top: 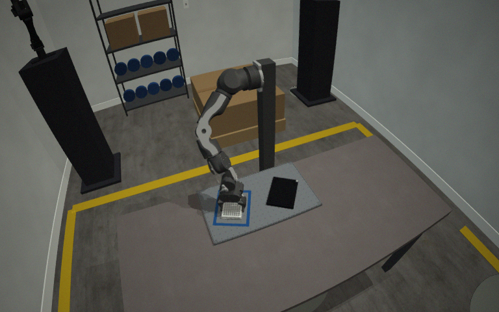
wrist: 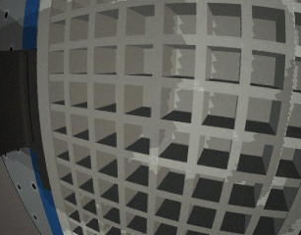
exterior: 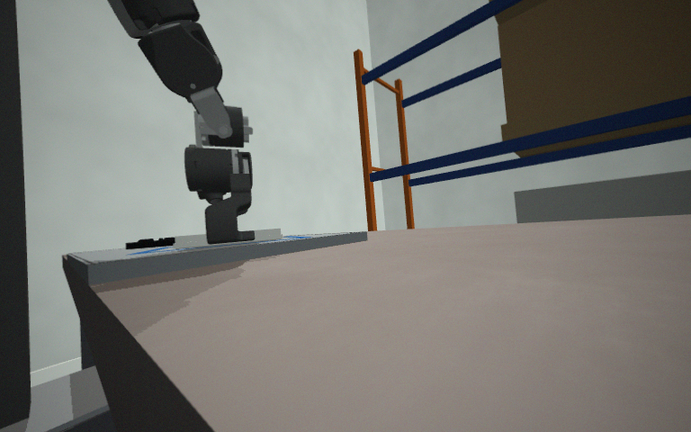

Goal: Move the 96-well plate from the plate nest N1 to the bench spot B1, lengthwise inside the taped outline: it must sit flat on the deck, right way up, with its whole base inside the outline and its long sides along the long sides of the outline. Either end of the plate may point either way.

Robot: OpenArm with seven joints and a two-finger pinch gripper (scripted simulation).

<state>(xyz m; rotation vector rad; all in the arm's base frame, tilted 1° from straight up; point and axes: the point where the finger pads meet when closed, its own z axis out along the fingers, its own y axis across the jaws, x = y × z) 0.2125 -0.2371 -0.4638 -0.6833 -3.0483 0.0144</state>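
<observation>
The white 96-well plate is right at my hand. Also, from my hand: black plate nest N1 (23 cm to the left, 2 cm ahead).
</observation>
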